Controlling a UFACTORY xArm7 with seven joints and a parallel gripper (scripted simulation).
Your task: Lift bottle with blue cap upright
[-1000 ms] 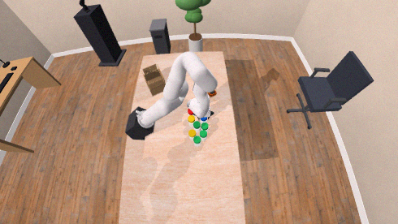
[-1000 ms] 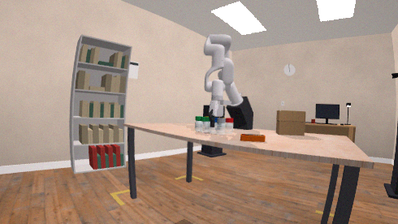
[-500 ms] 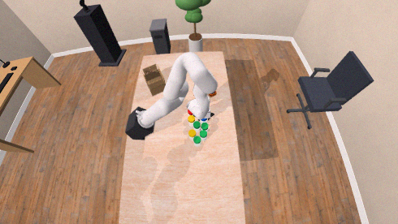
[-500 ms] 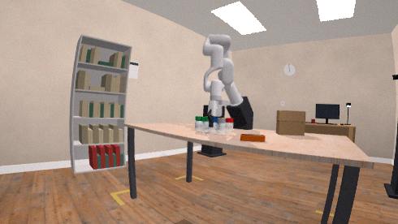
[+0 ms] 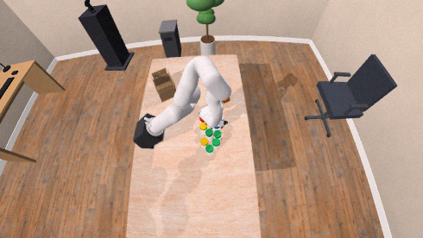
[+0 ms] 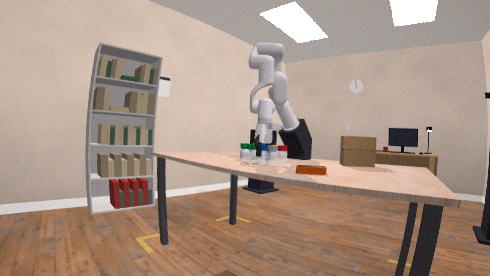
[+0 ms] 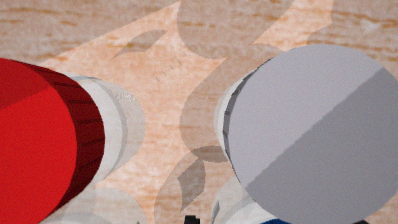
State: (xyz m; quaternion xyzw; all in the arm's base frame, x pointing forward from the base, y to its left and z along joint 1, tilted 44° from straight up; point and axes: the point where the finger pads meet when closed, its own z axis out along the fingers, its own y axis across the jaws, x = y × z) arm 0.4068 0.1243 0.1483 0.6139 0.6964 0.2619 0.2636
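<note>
Right now the blue-capped bottle is 1 cm below my hand. Round my hand: red-capped bottle (10 cm behind, 4 cm to the left, 1 cm below); then grey-capped bottle (6 cm to the left, 1 cm below, 1 cm behind).
</note>
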